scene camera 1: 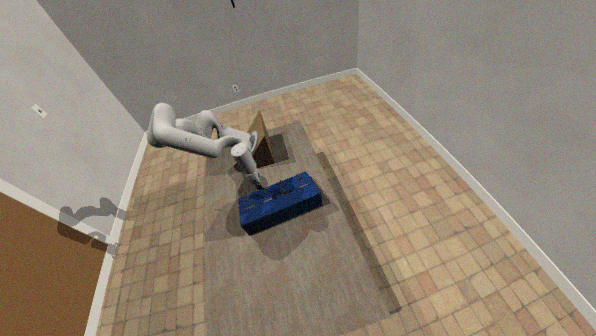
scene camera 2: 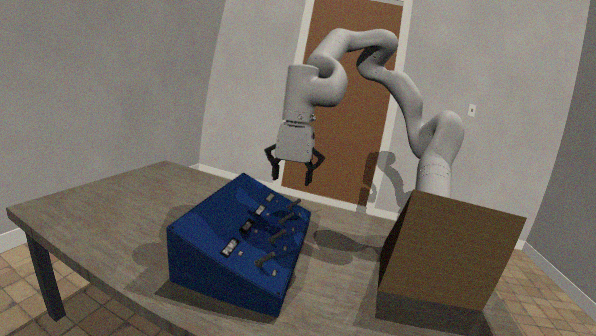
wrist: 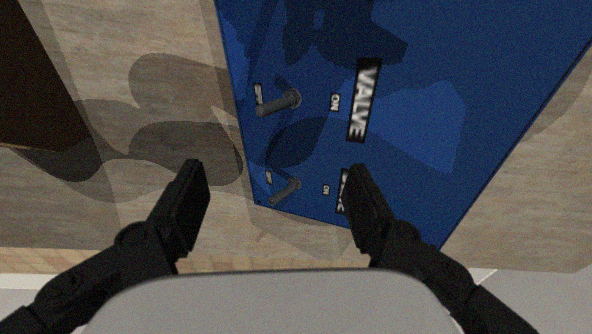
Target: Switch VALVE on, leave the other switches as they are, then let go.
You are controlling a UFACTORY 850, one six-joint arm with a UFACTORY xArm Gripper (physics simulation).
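The blue switch box (scene camera 1: 280, 212) (scene camera 2: 200, 265) (wrist: 415, 120) has a sloped face with levers. The VALVE lever (scene camera 2: 289, 217) (wrist: 277, 104) leans to its OFF label (wrist: 258, 94), away from its ON label (wrist: 335, 102) and the VALVE nameplate (wrist: 364, 100). The DRIVE lever (scene camera 2: 295, 203) (wrist: 284, 192) also leans to OFF; its nameplate is partly behind a finger in the wrist view. The FAN lever (scene camera 2: 277, 236) and PUMP lever (scene camera 2: 265, 259) lean the same way. My gripper (scene camera 1: 259, 186) (scene camera 2: 292, 180) (wrist: 278, 179) is open and empty, above the box's VALVE and DRIVE end, touching no lever.
A brown angled box (scene camera 1: 259, 131) (scene camera 2: 450, 250) stands on the table (scene camera 1: 260, 290) (scene camera 2: 115, 210), between the arm's base and the switch box. Its dark side (wrist: 35, 90) shows at the left of the wrist view. A brown door (scene camera 2: 345, 150) is in the wall behind.
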